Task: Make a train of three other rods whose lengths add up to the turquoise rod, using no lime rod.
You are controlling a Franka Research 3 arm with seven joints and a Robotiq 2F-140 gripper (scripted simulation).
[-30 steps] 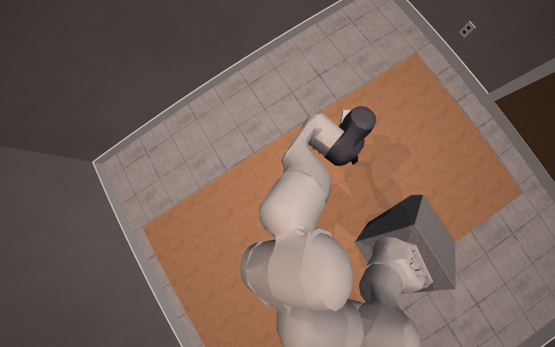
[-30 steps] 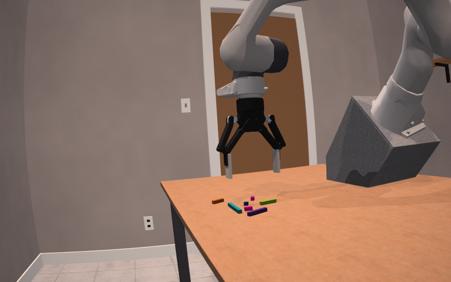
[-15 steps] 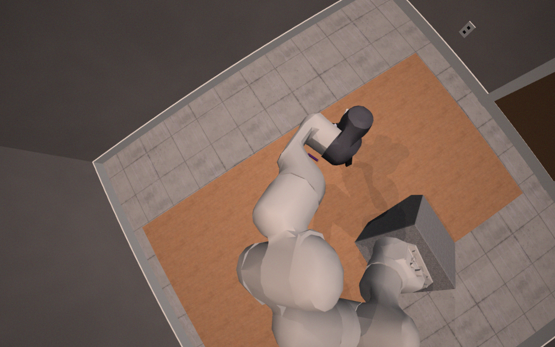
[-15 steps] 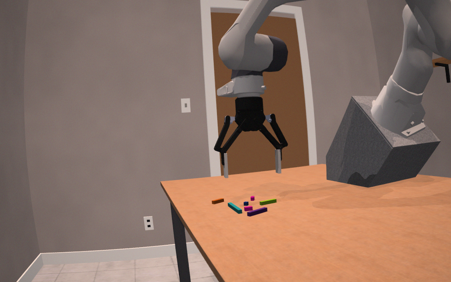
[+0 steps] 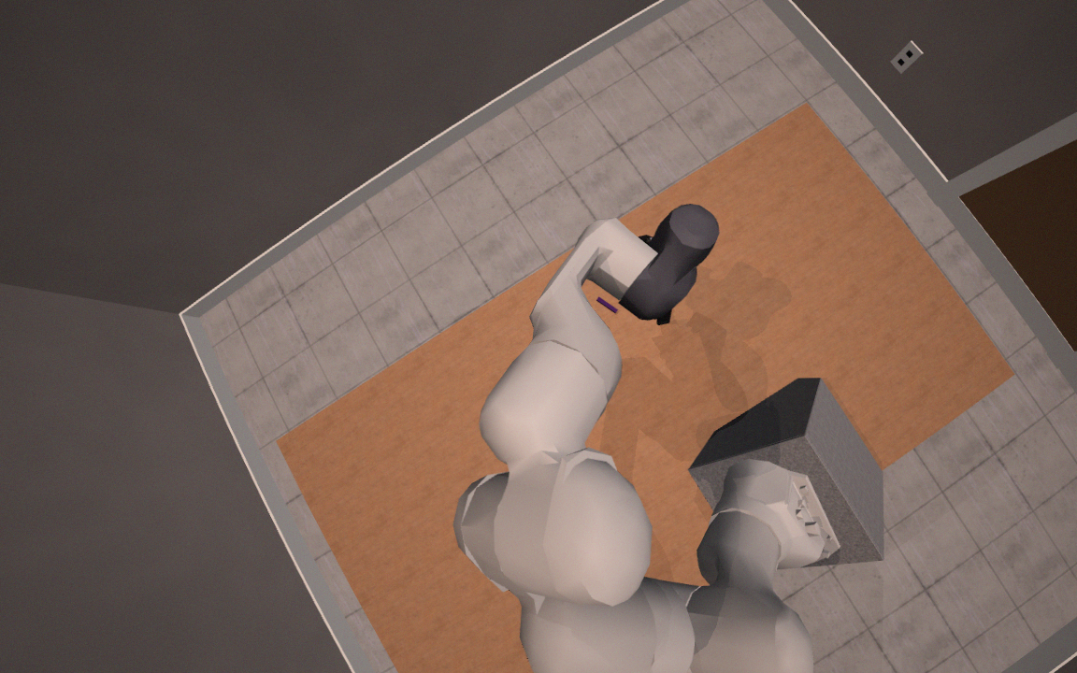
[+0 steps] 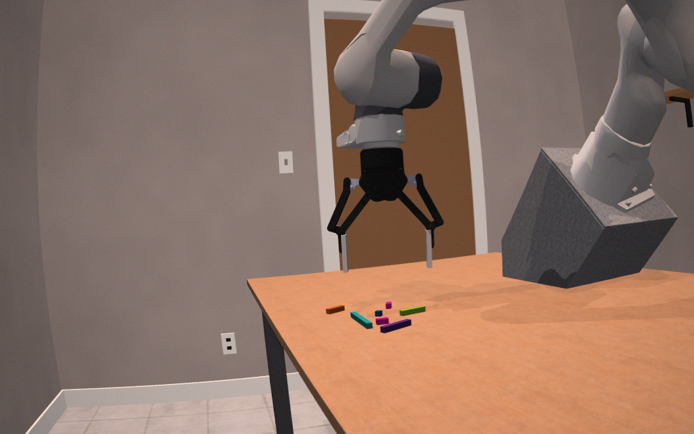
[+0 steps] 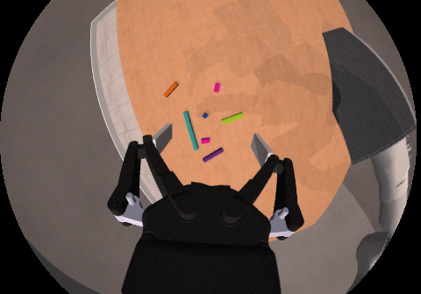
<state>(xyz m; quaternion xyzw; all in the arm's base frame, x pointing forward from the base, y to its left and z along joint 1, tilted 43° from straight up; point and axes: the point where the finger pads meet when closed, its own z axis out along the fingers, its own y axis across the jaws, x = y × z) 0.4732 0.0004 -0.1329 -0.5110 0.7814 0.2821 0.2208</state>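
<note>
Right now my hand is 60 mm short of the turquoise rod, 10 mm to the right of it and 90 mm above it. The rest, counted from my hand: lime rod: 40 mm behind, 90 mm below; then blue cube: 10 mm ahead, 20 mm to the right, 90 mm below; then purple rod: 30 mm ahead, 90 mm to the left, 90 mm below.
</note>
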